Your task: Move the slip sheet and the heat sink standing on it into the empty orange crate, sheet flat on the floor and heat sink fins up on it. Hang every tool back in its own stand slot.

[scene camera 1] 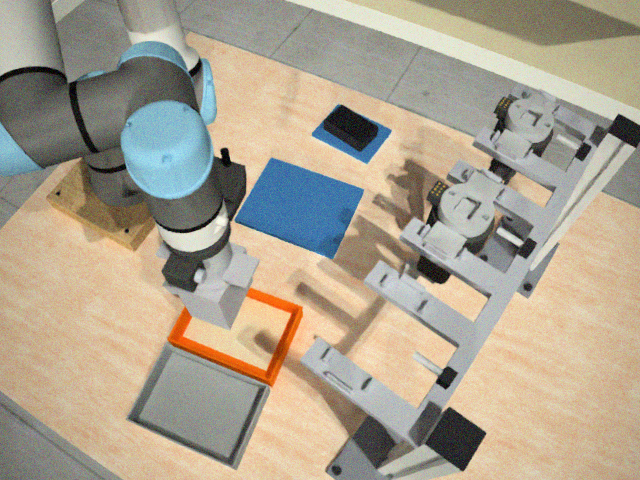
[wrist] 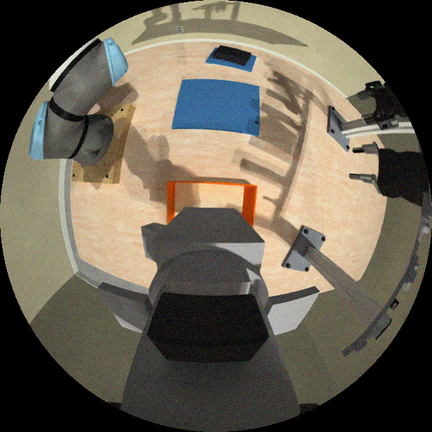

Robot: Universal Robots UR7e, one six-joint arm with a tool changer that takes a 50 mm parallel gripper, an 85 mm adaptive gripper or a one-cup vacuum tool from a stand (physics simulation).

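Places are measured from the arm's base along level axes (x left, y back, z up), in metres.
Pixels of known places: arm's base, origin of its link: [scene camera 1: 128,175].
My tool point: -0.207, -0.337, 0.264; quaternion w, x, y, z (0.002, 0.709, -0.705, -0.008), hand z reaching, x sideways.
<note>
For each thing: its top centre in the pictures, then the offset to it from my tool point, as dx, dy, dz. "pt": a spot on its surface instead. Level surfaces: height alone.
- cream slip sheet, centre of its top: [scene camera 1: 236,324] +0.010, +0.007, -0.294
- orange crate, centre of its top: [scene camera 1: 216,361] -0.070, +0.001, -0.256
- black heat sink, centre of its top: [scene camera 1: 351,123] +0.489, -0.040, -0.259
- small blue mat, height of its surface: dz -0.289
- grey tray, a spot on its surface: [scene camera 1: 201,403] pt -0.136, +0.006, -0.296
The cream slip sheet [scene camera 1: 258,316] [wrist: 212,194] lies flat inside the orange crate [scene camera 1: 222,358] [wrist: 249,200]; part of it is hidden behind the tool. The black heat sink [scene camera 1: 350,127] [wrist: 233,55] sits apart from it on a small blue mat [scene camera 1: 368,155] [wrist: 246,67] at the back; its fins are too small to make out. My gripper [scene camera 1: 219,304] [wrist: 215,225], the grey vacuum tool, is above the crate with nothing held visibly under it. Its cup is hidden in both views.
The tool stand [scene camera 1: 473,341] holds two finger grippers [scene camera 1: 467,211] [scene camera 1: 529,121] at the right; its two nearer slots are empty. A grey tray [scene camera 1: 201,403] adjoins the crate. A larger blue mat [scene camera 1: 299,206] [wrist: 217,105] and a wooden block [scene camera 1: 98,219] [wrist: 117,150] lie farther back.
</note>
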